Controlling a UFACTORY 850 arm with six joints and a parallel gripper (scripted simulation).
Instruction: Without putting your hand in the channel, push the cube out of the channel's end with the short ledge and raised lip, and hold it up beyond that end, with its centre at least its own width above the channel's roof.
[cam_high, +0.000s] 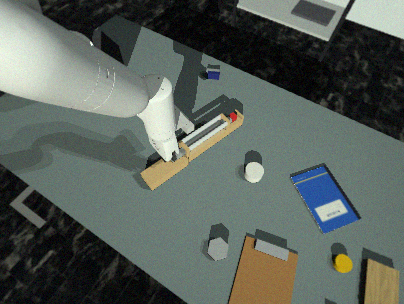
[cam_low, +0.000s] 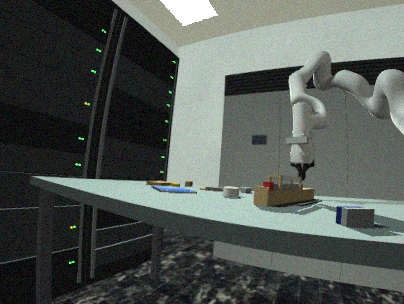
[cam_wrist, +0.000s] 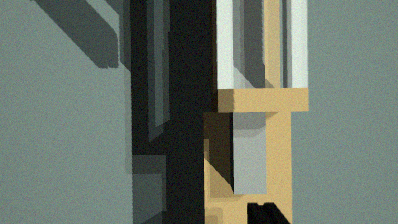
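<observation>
Now: hand 11 cm short of the red cube, 29 cm to the right of it and 4 cm above it. Also, from my hand: blue-and-grey block 8 cm behind, 50 cm to the left, 8 cm below; then yellow disc 63 cm ahead, 1 cm to the right, 9 cm below; then grey hexagonal block 28 cm ahead, 16 cm to the right, 9 cm below.
</observation>
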